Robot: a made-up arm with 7 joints.
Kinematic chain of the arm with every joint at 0, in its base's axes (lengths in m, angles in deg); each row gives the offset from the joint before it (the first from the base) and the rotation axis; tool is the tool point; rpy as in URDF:
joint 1: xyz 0 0 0.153 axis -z
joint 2: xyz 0 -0.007 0.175 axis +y
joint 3: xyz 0 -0.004 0.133 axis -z
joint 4: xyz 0 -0.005 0.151 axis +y
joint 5: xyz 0 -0.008 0.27 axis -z
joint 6: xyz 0 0 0.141 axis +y
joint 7: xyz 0 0 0.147 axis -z
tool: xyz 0 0 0 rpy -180 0 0
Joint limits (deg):
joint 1: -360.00..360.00
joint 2: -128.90..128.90
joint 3: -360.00..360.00
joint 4: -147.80..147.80
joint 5: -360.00..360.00
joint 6: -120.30..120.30
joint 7: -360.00..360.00
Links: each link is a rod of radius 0.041 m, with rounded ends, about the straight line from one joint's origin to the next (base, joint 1, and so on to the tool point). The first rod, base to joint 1, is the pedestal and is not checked.
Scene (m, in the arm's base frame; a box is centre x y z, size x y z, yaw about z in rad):
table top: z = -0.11
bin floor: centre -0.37 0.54 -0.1 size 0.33 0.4 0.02 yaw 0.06
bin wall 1: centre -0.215 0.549 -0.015 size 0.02 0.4 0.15 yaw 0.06
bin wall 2: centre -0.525 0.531 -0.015 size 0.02 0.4 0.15 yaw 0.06
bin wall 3: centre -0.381 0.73 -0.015 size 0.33 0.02 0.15 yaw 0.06
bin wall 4: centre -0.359 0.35 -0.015 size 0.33 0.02 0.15 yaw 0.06
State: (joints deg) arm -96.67 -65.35 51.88 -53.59 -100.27 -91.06 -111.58
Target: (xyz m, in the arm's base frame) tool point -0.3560 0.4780 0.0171
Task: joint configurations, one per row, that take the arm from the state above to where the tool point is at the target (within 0.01 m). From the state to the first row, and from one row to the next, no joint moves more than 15 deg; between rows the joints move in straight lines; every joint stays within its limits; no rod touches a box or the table.
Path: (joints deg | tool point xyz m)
1: -82.74 -68.36 57.38 -57.74 -99.39 -86.39 -111.58 | -0.2679 -0.5792 0.2278
2: -68.81 -71.37 62.88 -61.90 -98.51 -81.73 -111.58 | -0.4402 -0.4500 0.1972
3: -54.88 -74.39 68.38 -66.05 -97.64 -77.06 -111.58 | -0.5588 -0.2697 0.1776
4: -40.95 -77.40 73.88 -70.21 -96.76 -72.40 -111.58 | -0.6093 -0.0612 0.1697
5: -27.03 -80.41 79.38 -74.36 -95.88 -67.73 -111.58 | -0.5872 0.1491 0.1738
6: -13.10 -83.42 84.88 -78.51 -95.00 -63.07 -111.58 | -0.4980 0.3359 0.1894
7: 0.83 -86.43 90.38 -82.67 -94.13 -58.40 -111.58 | -0.3560 0.4780 0.2157
8: 10.18 -99.58 76.17 -68.67 -97.43 -51.65 -111.58 | -0.3560 0.4780 0.0171

